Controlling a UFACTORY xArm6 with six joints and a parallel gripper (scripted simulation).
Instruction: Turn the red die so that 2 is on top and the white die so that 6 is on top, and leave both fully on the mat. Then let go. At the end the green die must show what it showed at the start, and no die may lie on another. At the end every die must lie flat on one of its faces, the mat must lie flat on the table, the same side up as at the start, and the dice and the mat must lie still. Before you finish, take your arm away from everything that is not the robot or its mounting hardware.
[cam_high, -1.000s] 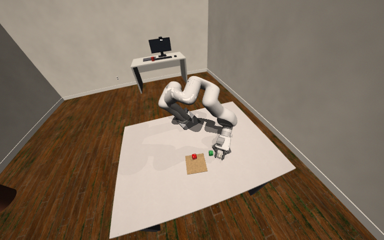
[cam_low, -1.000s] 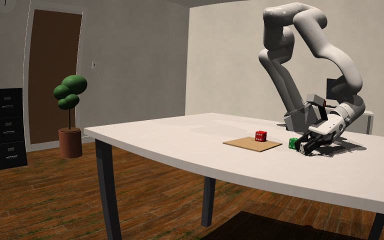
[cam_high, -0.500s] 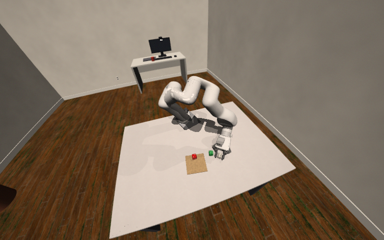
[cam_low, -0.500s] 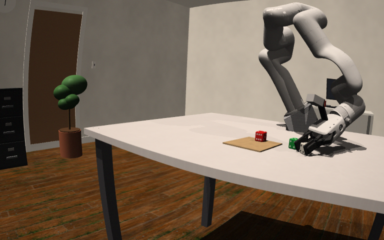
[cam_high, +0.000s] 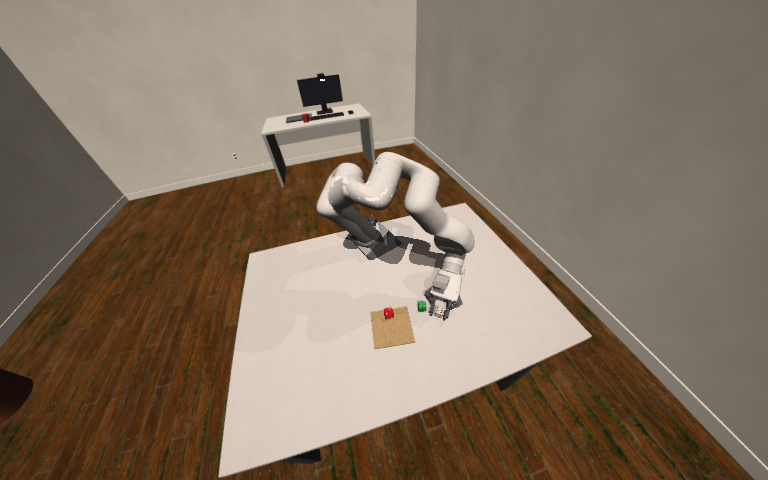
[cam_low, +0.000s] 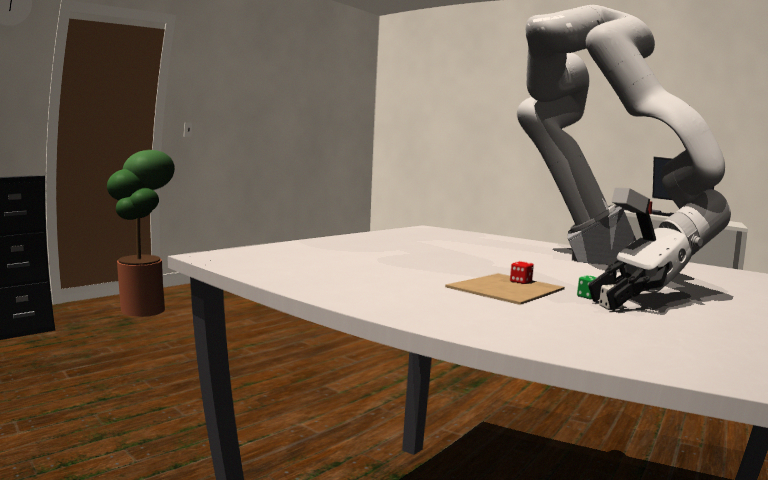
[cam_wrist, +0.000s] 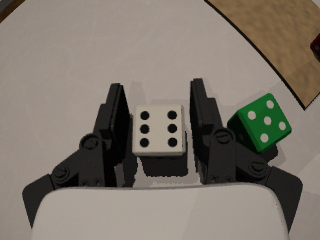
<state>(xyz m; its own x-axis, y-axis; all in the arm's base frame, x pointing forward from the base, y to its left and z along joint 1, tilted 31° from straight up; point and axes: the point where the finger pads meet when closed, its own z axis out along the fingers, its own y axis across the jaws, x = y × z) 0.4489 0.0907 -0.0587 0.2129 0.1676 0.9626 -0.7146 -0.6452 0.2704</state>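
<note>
The white die is 10 mm behind my hand and 10 mm below it. Round my hand: red die: 80 mm behind, 170 mm to the right, 10 mm below; green die: 50 mm behind, 40 mm to the right, 10 mm below; tan mat: 30 mm behind, 180 mm to the right, 20 mm below.
</note>
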